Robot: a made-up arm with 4 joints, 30 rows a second.
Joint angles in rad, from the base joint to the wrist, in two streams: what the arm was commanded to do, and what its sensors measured. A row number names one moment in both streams.
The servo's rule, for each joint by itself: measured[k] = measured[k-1] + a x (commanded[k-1-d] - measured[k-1]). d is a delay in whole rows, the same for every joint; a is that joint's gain. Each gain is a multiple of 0.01, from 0.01 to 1. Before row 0 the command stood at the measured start. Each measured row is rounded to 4 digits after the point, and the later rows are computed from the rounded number. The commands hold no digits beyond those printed.
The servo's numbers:
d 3
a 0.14 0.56 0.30 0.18
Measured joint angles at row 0:
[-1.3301, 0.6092, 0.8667, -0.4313]
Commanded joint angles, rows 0 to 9:
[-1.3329, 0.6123, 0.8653, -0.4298]
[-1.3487, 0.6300, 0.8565, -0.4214]
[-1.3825, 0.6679, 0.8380, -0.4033]
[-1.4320, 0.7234, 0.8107, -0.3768]
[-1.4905, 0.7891, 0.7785, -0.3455]
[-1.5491, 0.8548, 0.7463, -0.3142]
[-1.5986, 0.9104, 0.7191, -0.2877]
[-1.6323, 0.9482, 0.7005, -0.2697]
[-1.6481, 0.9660, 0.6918, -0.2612]
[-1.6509, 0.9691, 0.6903, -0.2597]
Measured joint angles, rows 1 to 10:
[-1.3301, 0.6092, 0.8667, -0.4313]
[-1.3301, 0.6092, 0.8667, -0.4313]
[-1.3301, 0.6092, 0.8667, -0.4313]
[-1.3305, 0.6109, 0.8663, -0.4310]
[-1.3330, 0.6216, 0.8634, -0.4293]
[-1.3399, 0.6475, 0.8558, -0.4246]
[-1.3528, 0.6900, 0.8423, -0.4160]
[-1.3721, 0.7455, 0.8232, -0.4033]
[-1.3969, 0.8067, 0.8001, -0.3873]
[-1.4251, 0.8648, 0.7758, -0.3694]

